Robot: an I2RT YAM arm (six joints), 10 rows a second.
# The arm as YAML. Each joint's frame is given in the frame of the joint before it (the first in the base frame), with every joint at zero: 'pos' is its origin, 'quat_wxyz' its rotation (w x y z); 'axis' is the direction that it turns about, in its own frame. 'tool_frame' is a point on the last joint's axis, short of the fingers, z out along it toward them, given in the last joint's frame.
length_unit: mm
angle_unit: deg
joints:
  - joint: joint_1
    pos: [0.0, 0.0, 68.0]
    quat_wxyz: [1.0, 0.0, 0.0, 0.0]
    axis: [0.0, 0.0, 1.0]
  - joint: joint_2
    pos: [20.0, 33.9, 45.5]
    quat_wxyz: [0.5, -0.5, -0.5, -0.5]
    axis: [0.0, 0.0, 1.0]
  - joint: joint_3
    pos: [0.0, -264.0, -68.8]
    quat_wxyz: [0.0, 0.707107, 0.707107, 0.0]
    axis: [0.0, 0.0, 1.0]
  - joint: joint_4
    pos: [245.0, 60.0, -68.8]
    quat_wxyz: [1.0, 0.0, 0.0, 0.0]
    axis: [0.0, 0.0, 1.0]
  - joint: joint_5
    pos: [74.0, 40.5, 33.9]
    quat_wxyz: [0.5, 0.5, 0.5, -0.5]
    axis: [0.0, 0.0, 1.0]
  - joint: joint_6
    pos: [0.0, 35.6, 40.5]
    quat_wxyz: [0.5, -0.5, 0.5, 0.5]
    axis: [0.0, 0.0, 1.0]
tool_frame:
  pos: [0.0, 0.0, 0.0]
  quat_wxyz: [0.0, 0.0, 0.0, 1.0]
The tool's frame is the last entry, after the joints.
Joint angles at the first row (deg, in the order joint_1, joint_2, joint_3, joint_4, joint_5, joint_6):
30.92, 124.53, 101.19, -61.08, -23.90, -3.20
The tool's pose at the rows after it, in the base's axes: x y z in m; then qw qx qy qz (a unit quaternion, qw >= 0):
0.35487, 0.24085, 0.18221, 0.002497, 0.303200, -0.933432, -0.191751
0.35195, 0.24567, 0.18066, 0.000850, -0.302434, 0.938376, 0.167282
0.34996, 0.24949, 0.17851, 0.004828, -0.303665, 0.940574, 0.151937
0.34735, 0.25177, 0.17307, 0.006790, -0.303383, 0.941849, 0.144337
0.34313, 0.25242, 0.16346, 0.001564, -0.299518, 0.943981, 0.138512
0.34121, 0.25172, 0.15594, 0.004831, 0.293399, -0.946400, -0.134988
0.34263, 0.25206, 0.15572, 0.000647, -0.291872, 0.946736, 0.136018
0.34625, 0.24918, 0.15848, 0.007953, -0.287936, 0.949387, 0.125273
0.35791, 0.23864, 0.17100, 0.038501, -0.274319, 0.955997, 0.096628
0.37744, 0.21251, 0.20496, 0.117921, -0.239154, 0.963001, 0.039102
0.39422, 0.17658, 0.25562, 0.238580, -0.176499, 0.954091, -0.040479
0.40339, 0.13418, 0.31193, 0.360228, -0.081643, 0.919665, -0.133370
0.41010, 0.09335, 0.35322, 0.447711, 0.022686, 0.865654, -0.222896
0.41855, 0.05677, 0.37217, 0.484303, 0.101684, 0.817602, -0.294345
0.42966, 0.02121, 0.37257, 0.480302, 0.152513, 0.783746, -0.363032
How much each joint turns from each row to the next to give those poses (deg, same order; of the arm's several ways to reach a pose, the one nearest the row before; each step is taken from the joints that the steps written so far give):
1.51, 0.02, 0.00, -0.07, 2.45, 0.68
0.98, 0.13, 0.00, 0.09, 2.95, 1.09
0.72, 0.15, -0.18, 0.46, 1.90, 0.59
0.52, 0.01, -1.22, 1.34, 0.96, 0.57
0.44, 0.04, -2.12, 1.55, 0.53, 0.83
0.09, 0.28, -1.27, 0.83, 0.19, 0.74
-0.07, 0.05, 0.00, 0.70, 0.09, 0.20
-0.48, -0.05, 0.61, -0.31, 1.42, 0.02
-1.70, -0.78, 1.66, -0.28, 4.11, 0.00
-3.61, -3.48, 1.90, 1.35, 8.57, 0.00
-4.28, -5.77, 1.05, 4.81, 11.82, 0.00
-4.66, -5.83, 1.12, 6.45, 13.31, -0.11
-4.65, -3.33, 0.87, 7.93, 12.35, -0.85
-4.57, -0.59, 0.48, 6.98, 8.53, -2.01
-4.61, 1.27, -0.06, 5.57, 6.36, -3.43

